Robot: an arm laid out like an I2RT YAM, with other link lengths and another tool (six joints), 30 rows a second.
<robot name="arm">
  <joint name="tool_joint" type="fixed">
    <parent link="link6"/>
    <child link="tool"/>
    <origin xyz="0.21 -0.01 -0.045" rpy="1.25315 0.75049 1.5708"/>
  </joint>
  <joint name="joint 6" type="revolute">
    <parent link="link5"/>
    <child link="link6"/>
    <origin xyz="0.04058 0 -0.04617" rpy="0 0 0"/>
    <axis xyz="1 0 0"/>
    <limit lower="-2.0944" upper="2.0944"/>
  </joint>
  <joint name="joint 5" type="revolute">
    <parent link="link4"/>
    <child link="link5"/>
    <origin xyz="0.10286 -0.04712 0.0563" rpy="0 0 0"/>
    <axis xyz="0 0 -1"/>
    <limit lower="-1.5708" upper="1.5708"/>
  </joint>
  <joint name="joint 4" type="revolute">
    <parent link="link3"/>
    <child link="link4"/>
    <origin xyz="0.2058 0.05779 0.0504" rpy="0 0 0"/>
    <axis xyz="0 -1 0"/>
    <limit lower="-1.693" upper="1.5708"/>
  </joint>
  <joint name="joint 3" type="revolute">
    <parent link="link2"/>
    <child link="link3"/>
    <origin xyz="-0.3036 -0.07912 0" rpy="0 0 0"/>
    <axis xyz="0 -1 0"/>
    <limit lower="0" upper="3.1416"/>
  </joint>
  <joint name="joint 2" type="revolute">
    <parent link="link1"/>
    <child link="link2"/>
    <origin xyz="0.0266 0.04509 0.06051" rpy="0 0 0"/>
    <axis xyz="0 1 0"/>
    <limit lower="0" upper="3.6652"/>
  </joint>
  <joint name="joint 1" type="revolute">
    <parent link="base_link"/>
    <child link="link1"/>
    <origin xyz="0 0 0.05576" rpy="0 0 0"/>
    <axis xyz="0 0 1"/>
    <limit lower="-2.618" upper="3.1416"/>
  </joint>
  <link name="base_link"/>
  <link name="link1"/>
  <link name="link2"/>
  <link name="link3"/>
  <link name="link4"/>
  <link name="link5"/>
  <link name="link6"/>
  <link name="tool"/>
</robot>
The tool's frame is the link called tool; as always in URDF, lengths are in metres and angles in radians.
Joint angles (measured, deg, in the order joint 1, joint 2, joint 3, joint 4, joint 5, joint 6), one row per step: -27.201, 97.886, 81.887, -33.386, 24.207, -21.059; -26.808, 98.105, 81.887, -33.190, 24.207, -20.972; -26.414, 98.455, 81.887, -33.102, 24.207, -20.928; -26.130, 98.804, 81.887, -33.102, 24.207, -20.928; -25.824, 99.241, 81.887, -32.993, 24.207, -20.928; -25.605, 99.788, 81.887, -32.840, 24.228, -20.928; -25.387, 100.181, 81.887, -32.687, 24.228, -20.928; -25.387, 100.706, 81.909, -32.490, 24.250, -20.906; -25.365, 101.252, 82.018, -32.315, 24.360, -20.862; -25.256, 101.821, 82.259, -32.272, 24.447, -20.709; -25.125, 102.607, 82.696, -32.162, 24.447, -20.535; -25.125, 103.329, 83.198, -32.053, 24.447, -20.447
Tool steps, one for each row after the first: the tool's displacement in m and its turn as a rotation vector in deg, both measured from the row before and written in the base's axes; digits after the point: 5 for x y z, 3 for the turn. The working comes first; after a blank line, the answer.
Tool pose at each row, in the base's axes (x y z in m, rotation vector in deg; the steps are taken from these numbers as rounded here): 0.34747, -0.34652, 0.14669, 60.065, 116.874, -10.582; 0.35075, -0.34453, 0.14560, 59.741, 117.017, -10.350; 0.35364, -0.34234, 0.14316, 59.466, 117.417, -10.143; 0.35547, -0.34065, 0.14047, 59.297, 117.880, -10.013; 0.35789, -0.33904, 0.13744, 59.096, 118.334, -9.873; 0.35993, -0.33812, 0.13372, 59.014, 118.803, -9.808; 0.36196, -0.33710, 0.13116, 58.871, 119.132, -9.710; 0.36294, -0.33764, 0.12787, 59.006, 119.396, -9.746; 0.36408, -0.33842, 0.12506, 59.146, 119.594, -9.870; 0.36584, -0.33851, 0.12245, 59.291, 119.773, -9.889; 0.36918, -0.33876, 0.11947, 59.392, 119.920, -9.782; 0.37201, -0.34003, 0.11742, 59.510, 119.952, -9.761

0.00328, 0.00199, -0.00109, 0.040, -0.035, 0.333; 0.00289, 0.00219, -0.00244, 0.133, 0.206, 0.364; 0.00183, 0.00169, -0.00269, 0.155, 0.313, 0.285; 0.00242, 0.00161, -0.00303, 0.144, 0.295, 0.306; 0.00204, 0.00092, -0.00372, 0.156, 0.362, 0.206; 0.00203, 0.00102, -0.00256, 0.104, 0.216, 0.218; 0.00098, -0.00054, -0.00329, 0.123, 0.270, -0.029; 0.00114, -0.00078, -0.00281, 0.049, 0.247, -0.078; 0.00176, -0.00009, -0.00261, 0.111, 0.193, -0.054; 0.00334, -0.00025, -0.00298, 0.160, 0.110, 0.006; 0.00283, -0.00127, -0.00205, 0.076, 0.046, -0.064
